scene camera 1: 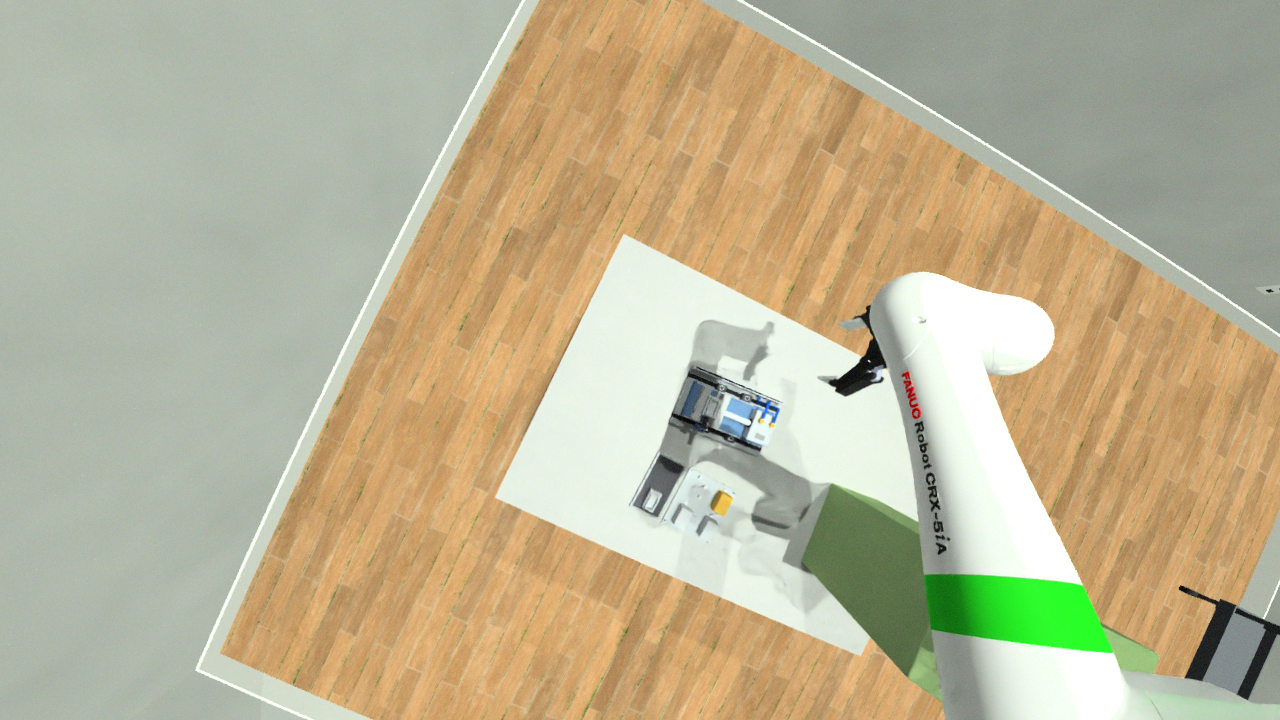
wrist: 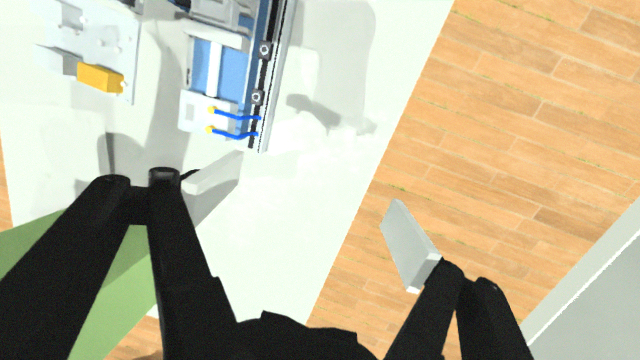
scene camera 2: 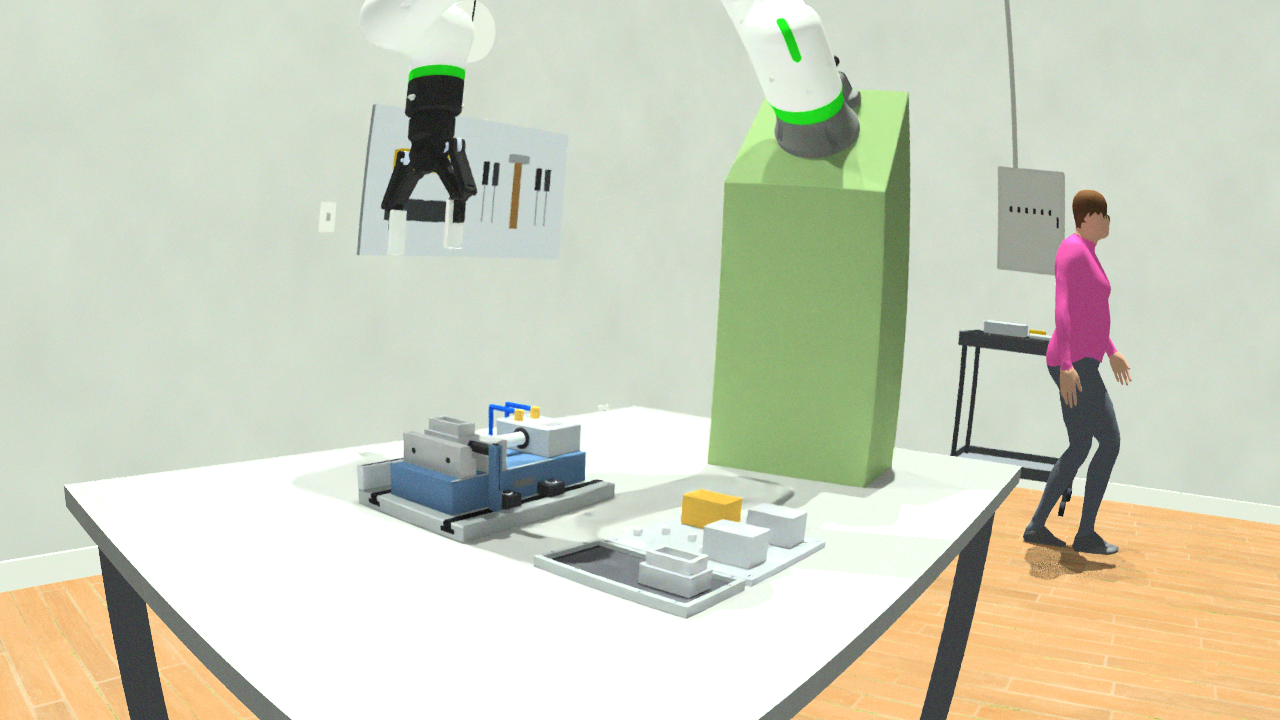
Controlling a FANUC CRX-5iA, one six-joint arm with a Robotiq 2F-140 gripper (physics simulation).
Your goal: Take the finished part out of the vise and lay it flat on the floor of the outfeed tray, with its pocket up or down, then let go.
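Places are measured from the arm's base along level axes (x ahead, y left, z up), in centimetres.
Pixels of known places: gripper, fingertip midpoint: (scene camera 1: 833,352) (wrist: 315,191) (scene camera 2: 423,251); arm's base at its link origin: (scene camera 2: 818,130).
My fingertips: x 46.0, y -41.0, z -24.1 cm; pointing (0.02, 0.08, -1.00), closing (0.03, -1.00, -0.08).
For each thing: its top centre in the pictures, then the offset to it from my fingertips.
- vise at its top centre: (scene camera 2: 488,426) (wrist: 210,59) (scene camera 1: 734,415) dx +6.9, dy +23.2, dz -21.5 cm
- similar grey part at its top centre: (scene camera 2: 677,553) (scene camera 1: 652,503) dx +15.7, dy +57.5, dz -27.3 cm
- light plate at its top centre: (scene camera 2: 719,542) (wrist: 90,46) (scene camera 1: 699,506) dx +0.8, dy +53.6, dz -30.6 cm
- orange block at its top centre: (scene camera 2: 712,496) (wrist: 92,77) (scene camera 1: 723,505) dx -4.2, dy +49.2, dz -27.0 cm
The vise (scene camera 1: 738,416) (scene camera 2: 537,476) (wrist: 220,65) has a blue body and grey jaws. A grey part (scene camera 2: 450,427) with an open pocket facing up sits between its jaws in scene camera 2. The outfeed tray (scene camera 1: 664,472) (scene camera 2: 608,586) is shallow with a dark floor and a light rim. A similar grey part (scene camera 1: 653,499) (scene camera 2: 674,573) lies in one end of it, pocket up. My gripper (scene camera 1: 836,351) (scene camera 2: 425,237) (wrist: 315,191) is wide open and empty, high above the table and away from the vise. The tray does not show in the wrist view.
A light plate (wrist: 112,30) beside the tray carries an orange block (scene camera 1: 721,502) (scene camera 2: 711,508) (wrist: 100,77) and grey blocks (scene camera 2: 735,543). Blue hoses (scene camera 2: 501,408) (wrist: 235,117) rise at the vise's rear. A tall green pedestal (scene camera 1: 859,555) (scene camera 2: 805,331) stands beyond. A person (scene camera 2: 1083,295) stands behind the table.
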